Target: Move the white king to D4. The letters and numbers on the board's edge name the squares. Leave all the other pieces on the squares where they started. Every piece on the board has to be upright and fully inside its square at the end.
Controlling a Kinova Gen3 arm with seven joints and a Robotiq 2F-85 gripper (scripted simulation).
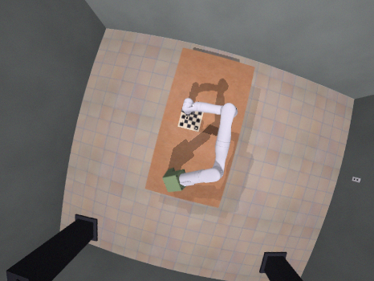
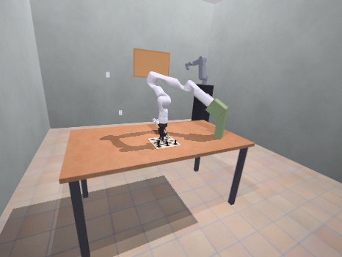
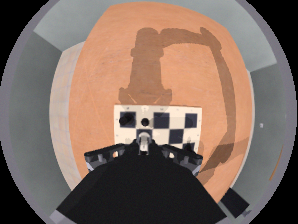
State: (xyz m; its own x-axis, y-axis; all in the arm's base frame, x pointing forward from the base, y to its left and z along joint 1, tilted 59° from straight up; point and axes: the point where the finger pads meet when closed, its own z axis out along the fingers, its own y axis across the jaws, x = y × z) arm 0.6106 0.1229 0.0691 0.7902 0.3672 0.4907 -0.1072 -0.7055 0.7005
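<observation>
My hand is 1 cm above the white king. Round my hand: white piece 13 cm behind, 10 cm to the right, 4 cm below; chessboard 5 cm below, 4 cm behind, 3 cm to the right.
</observation>
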